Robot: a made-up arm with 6 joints.
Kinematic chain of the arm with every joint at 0, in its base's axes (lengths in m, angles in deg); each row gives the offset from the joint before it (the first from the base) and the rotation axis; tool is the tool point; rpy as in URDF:
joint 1: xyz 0 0 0.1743 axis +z
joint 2: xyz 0 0 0 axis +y
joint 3: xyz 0.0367 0 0.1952 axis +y
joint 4: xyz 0.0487 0 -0.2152 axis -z
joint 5: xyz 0 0 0 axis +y
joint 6: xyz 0.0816 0 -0.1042 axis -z
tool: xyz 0 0 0 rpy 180 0 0
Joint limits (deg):
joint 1: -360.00..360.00
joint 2: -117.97..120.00
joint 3: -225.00..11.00
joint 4: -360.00..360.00
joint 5: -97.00..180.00
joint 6: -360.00..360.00
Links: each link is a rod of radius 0.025 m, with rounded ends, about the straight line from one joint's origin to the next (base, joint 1, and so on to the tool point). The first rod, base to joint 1, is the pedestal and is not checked.
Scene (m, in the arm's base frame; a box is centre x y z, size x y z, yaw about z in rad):
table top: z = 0
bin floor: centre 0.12 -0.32 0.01 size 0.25 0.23 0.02 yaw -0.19
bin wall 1: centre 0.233 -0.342 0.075 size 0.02 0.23 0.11 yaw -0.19
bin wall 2: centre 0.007 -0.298 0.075 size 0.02 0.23 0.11 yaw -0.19
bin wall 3: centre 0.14 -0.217 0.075 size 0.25 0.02 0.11 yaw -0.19
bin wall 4: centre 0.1 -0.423 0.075 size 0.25 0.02 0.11 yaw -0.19
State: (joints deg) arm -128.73 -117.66 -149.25 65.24 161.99 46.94
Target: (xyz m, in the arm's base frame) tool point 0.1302 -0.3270 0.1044
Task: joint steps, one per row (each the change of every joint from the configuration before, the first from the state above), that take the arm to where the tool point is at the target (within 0.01 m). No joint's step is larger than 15 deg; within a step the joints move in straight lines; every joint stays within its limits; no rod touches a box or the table.
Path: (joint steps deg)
1: 3.98 14.72 4.99 -1.18 -4.55 0.00
2: 3.99 14.73 4.99 -1.17 -4.56 0.00
3: 3.98 14.72 4.98 -1.18 -4.55 0.00
4: 3.99 14.72 4.99 -1.17 -4.55 0.00
5: 3.98 14.73 4.99 -1.18 -4.56 0.00
6: 3.99 14.72 4.99 -1.18 -4.55 0.00
7: 3.98 14.73 4.98 -1.17 -4.55 0.00
8: 3.99 14.72 4.99 -1.18 -4.56 0.00
9: 3.98 14.72 4.99 -1.17 -4.55 0.00
10: 3.99 14.73 4.99 -1.18 -4.55 0.00
11: 3.98 14.72 4.98 -1.17 -4.55 0.00

